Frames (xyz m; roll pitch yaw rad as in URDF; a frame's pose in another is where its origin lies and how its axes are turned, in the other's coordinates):
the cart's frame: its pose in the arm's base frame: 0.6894 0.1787 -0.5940 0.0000 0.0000 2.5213
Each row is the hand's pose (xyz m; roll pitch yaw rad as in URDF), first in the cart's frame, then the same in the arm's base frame.
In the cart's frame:
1: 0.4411 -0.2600 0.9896 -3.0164 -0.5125 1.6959
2: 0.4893 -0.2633 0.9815 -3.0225 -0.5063 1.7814
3: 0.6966 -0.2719 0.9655 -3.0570 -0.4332 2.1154
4: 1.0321 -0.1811 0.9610 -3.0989 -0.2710 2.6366
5: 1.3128 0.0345 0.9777 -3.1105 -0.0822 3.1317
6: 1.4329 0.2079 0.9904 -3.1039 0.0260 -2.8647
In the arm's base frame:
1: 0.4816 0.6467 0.3956 -3.0164 -0.5125 -2.0660
2: 0.4443 0.6774 0.3875 -3.0225 -0.5063 -1.9805
3: 0.2806 0.8049 0.3715 -3.0570 -0.4332 -1.6465
4: -0.0452 0.9260 0.3670 -3.0989 -0.2710 -1.1253
5: -0.3989 0.9137 0.3837 -3.1105 -0.0822 -0.6302
6: -0.5974 0.8424 0.3964 -3.1039 0.0260 -0.3434

